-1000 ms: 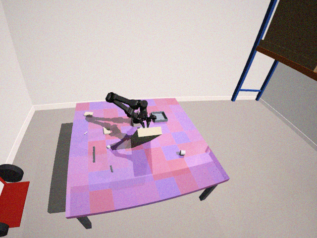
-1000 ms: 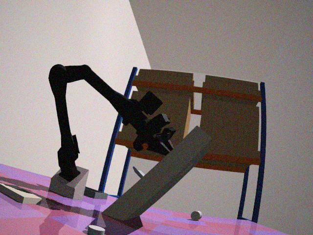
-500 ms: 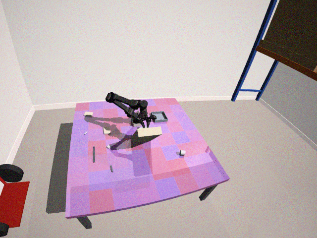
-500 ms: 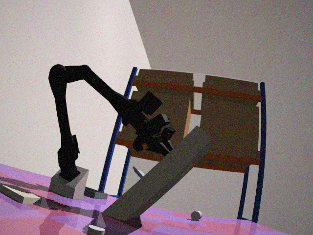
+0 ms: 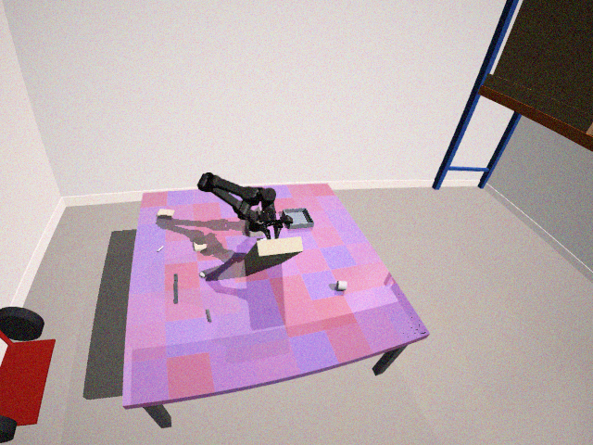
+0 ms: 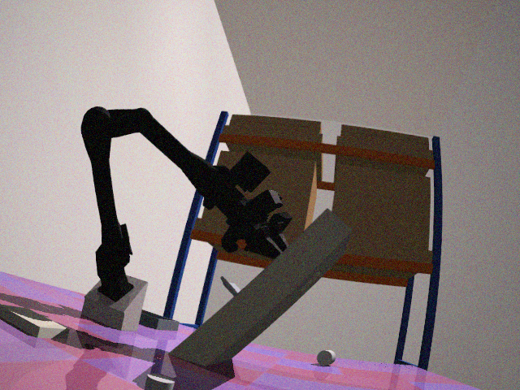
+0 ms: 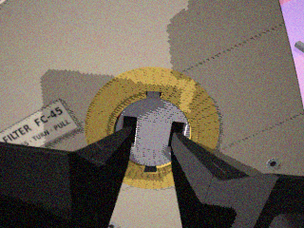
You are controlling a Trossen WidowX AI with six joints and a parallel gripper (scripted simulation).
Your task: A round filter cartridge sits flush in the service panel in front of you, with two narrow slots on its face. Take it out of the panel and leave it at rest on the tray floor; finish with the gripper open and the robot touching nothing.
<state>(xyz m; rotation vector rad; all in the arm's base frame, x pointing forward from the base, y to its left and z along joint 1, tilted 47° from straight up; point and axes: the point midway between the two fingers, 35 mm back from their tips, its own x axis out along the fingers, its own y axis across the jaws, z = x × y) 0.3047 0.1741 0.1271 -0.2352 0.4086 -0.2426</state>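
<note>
Right now the white round filter cartridge is 20 mm ahead of my gripper tip and 10 mm below it. The rest, counted from my gripper tip: sloped service panel 30 mm behind, 80 mm below; then grey tray 440 mm behind, 250 mm to the left, 220 mm below.
</note>
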